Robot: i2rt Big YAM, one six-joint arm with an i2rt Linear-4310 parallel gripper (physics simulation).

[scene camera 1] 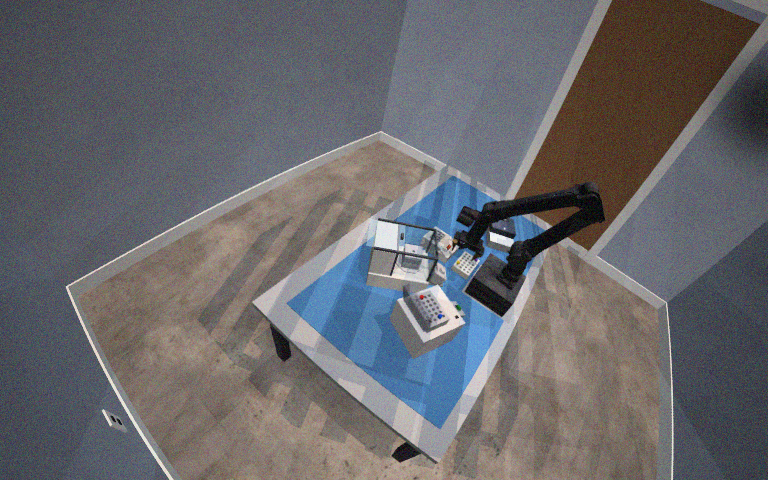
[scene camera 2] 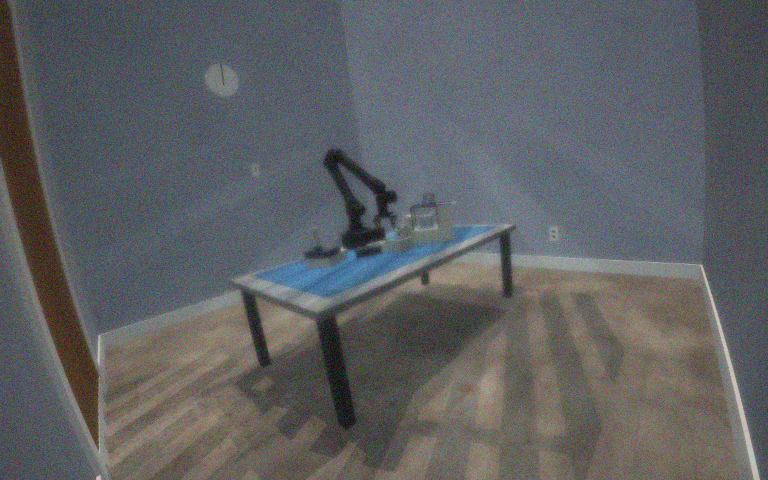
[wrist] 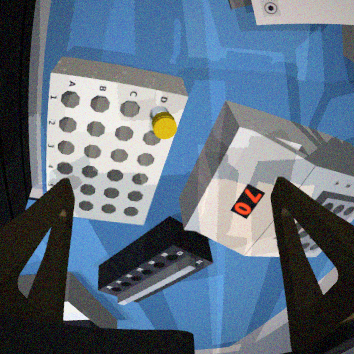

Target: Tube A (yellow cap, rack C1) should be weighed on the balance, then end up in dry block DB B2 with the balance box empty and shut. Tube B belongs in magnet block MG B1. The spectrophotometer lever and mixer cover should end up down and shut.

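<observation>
A yellow-capped tube (wrist: 164,125) stands in hole D1 of the white lettered rack (wrist: 60,185) (scene camera 1: 457,270); hole C1 shows empty. My gripper (wrist: 173,187) (scene camera 1: 468,246) (scene camera 2: 386,221) is open, with nothing between the fingers, above the rack and a white device with a red 70 display (wrist: 247,201). The tube lies ahead of the fingertips in the wrist view. A black strip block (wrist: 150,245) with a row of holes lies between rack and device. The balance box (scene camera 1: 381,264) has a dark frame; its door state cannot be told. Tube B, the lever and the mixer cover cannot be made out.
A white box (scene camera 1: 404,331) carries a grey block with red and blue spots. A dark-topped white device (scene camera 1: 500,240) stands near the arm base (scene camera 1: 491,285). A white case with a round mark (wrist: 305,12) shows at the top right of the wrist view.
</observation>
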